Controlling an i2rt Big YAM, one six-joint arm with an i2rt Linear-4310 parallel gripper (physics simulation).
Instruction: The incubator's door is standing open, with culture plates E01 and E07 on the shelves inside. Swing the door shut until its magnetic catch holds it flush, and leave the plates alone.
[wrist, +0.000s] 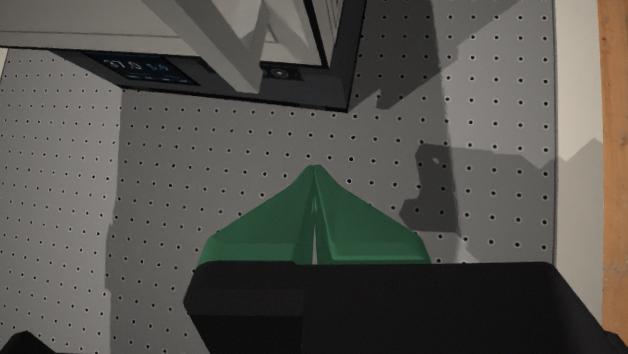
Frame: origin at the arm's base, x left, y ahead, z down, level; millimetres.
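Seen in the pictures: gripper, between the fingertips: (314, 176).
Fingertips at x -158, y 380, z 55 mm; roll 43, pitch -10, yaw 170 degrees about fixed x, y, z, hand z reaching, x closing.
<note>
A point is followed by its place in that frame.
The white-grey incubator (90, 17) {y 460, x 3, z 57 mm} fills the upper left of the wrist view, with its dark display strip facing me. Its door (225, 55) {y 419, x -122, z 21 mm} shows as a grey slab seen nearly edge-on, slanting from the top edge down across the strip. It stands open at an angle, and part of the pale interior shows to its right. Plates E01 and E07 cannot be made out. My gripper (314, 176) {y 380, x -158, z 55 mm} is shut, with its green fingertips together and nothing between them. It is below the incubator and door in the view, apart from both.
A lit display (145, 68) {y 479, x 67, z 169 mm} and a round button (280, 73) {y 477, x -92, z 156 mm} are on the incubator's dark strip. A grey perforated board (500, 195) {y 408, x -318, z 241 mm} lies beneath, with shadows across it. A pale border (577, 90) {y 538, x -393, z 254 mm} and an orange-brown wooden surface (616, 200) run along the right.
</note>
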